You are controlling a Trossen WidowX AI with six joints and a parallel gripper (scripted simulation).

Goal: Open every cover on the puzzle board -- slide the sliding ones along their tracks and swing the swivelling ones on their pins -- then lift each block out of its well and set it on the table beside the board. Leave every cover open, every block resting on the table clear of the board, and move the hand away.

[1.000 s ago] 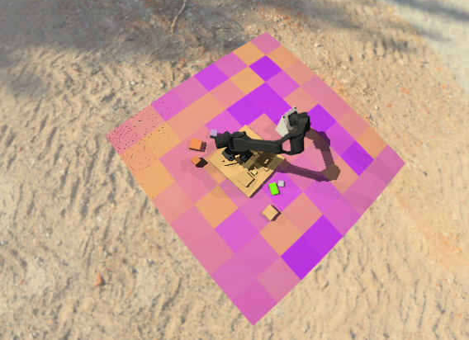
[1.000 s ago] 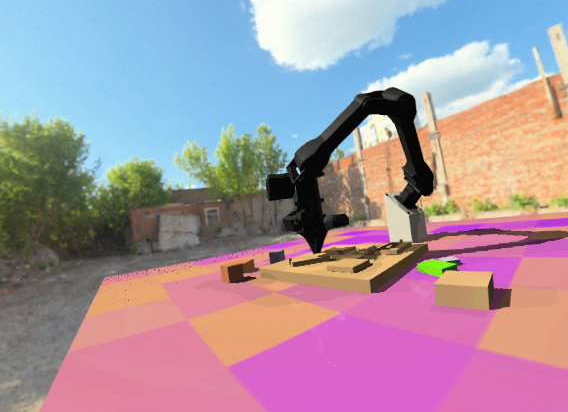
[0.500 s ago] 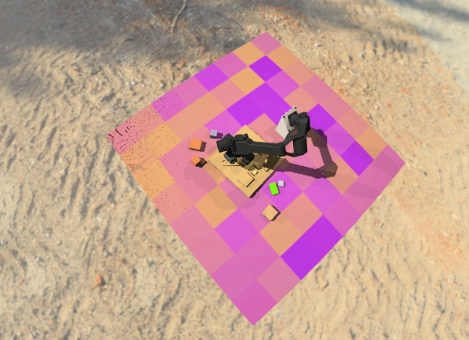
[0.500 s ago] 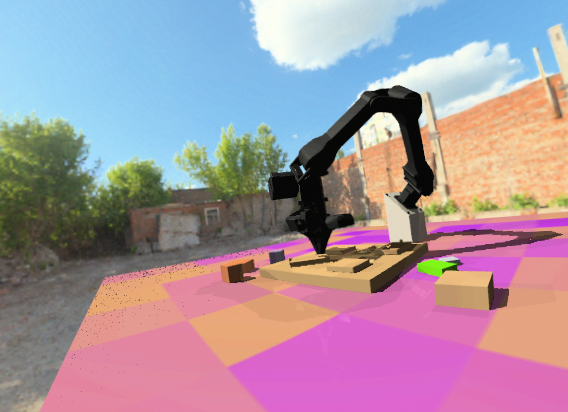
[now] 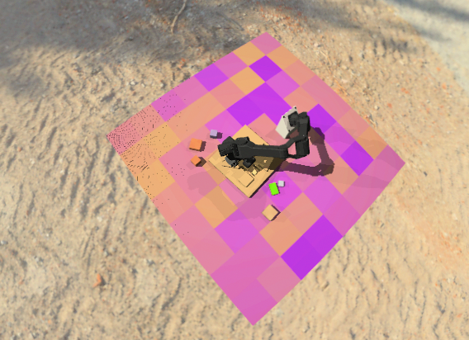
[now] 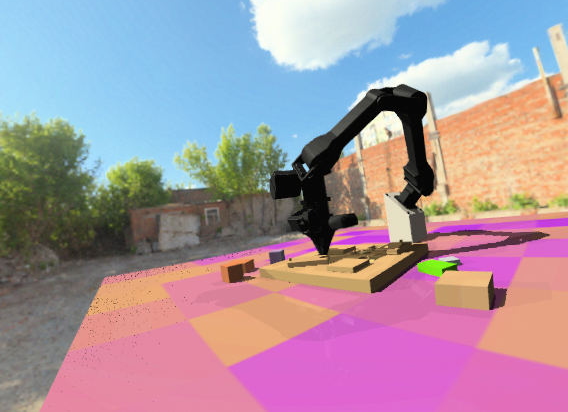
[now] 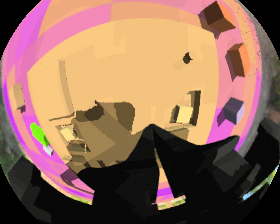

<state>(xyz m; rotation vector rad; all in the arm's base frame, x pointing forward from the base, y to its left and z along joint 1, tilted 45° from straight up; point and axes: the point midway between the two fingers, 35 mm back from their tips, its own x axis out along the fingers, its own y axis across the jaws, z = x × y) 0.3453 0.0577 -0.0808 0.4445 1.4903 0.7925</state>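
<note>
Right now my gripper tip is 50 mm to the right of the tan puzzle board and 40 mm past it. The rest, counted from my gripper tip: green block: 250 mm to the left, 60 mm behind, 10 mm below; orange block: 190 mm to the right, 140 mm ahead, 10 mm below; greyish-purple block: 190 mm to the right, 30 mm ahead.
</note>
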